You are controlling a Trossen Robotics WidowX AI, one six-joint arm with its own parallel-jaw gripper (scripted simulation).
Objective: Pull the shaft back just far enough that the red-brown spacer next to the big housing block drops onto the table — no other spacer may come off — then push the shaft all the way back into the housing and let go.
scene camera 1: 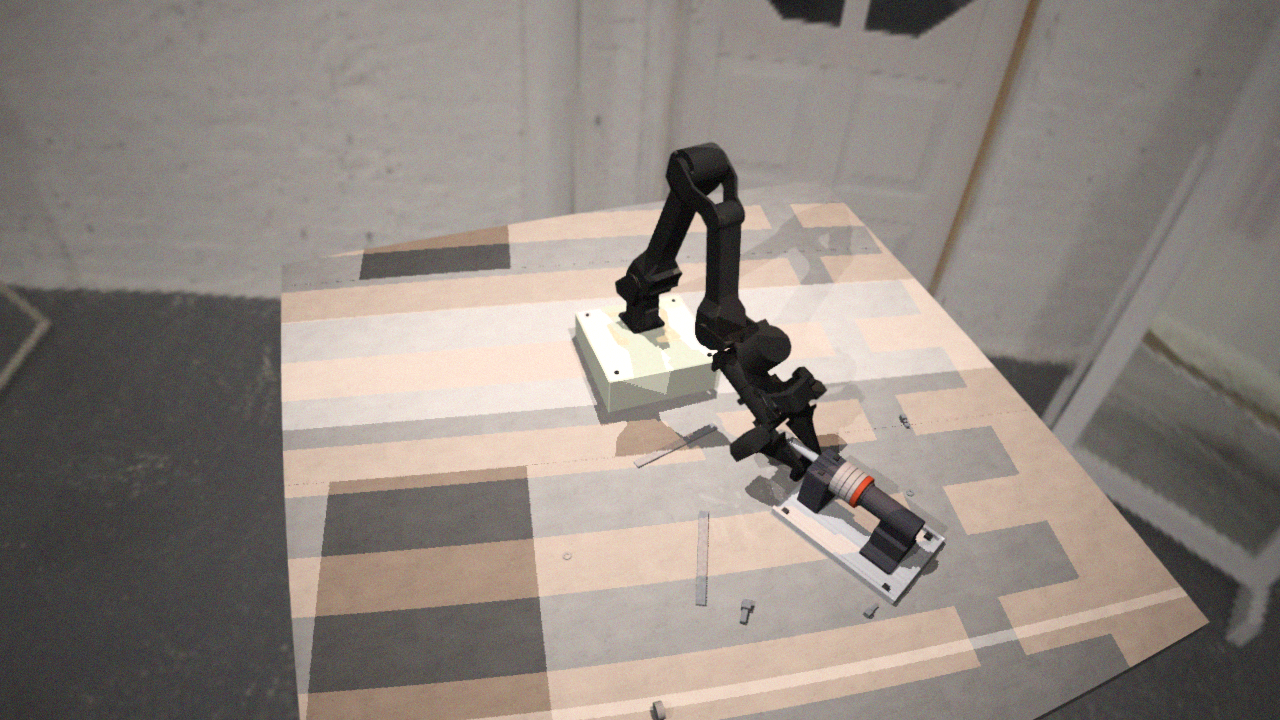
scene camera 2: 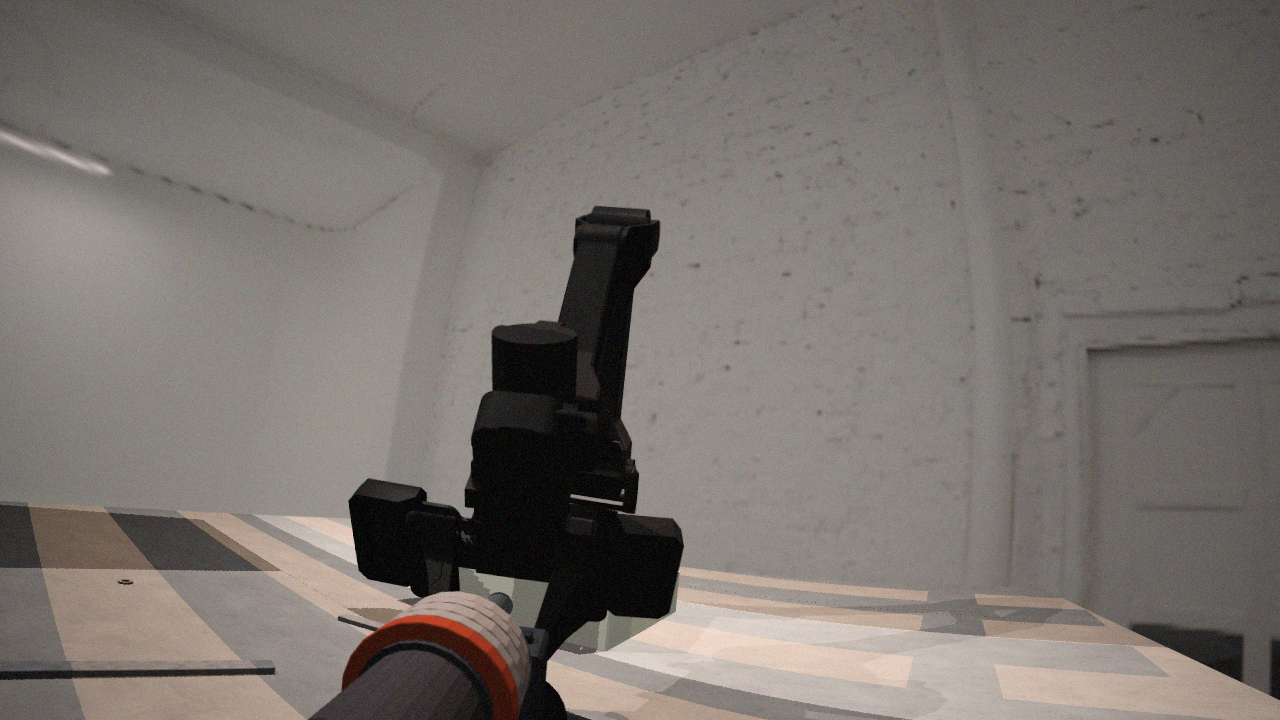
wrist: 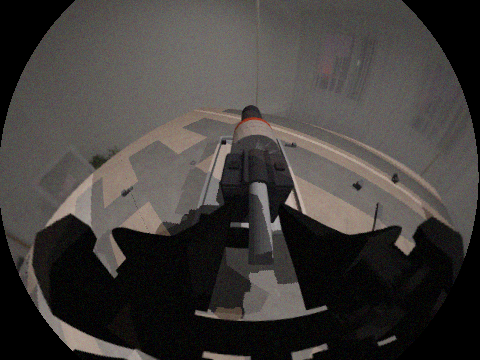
gripper: scene camera 1 811, 463; scene camera 2; wrist
same spot on gripper: point(wrist: 332, 268) = point(scene camera 2: 456, 553)
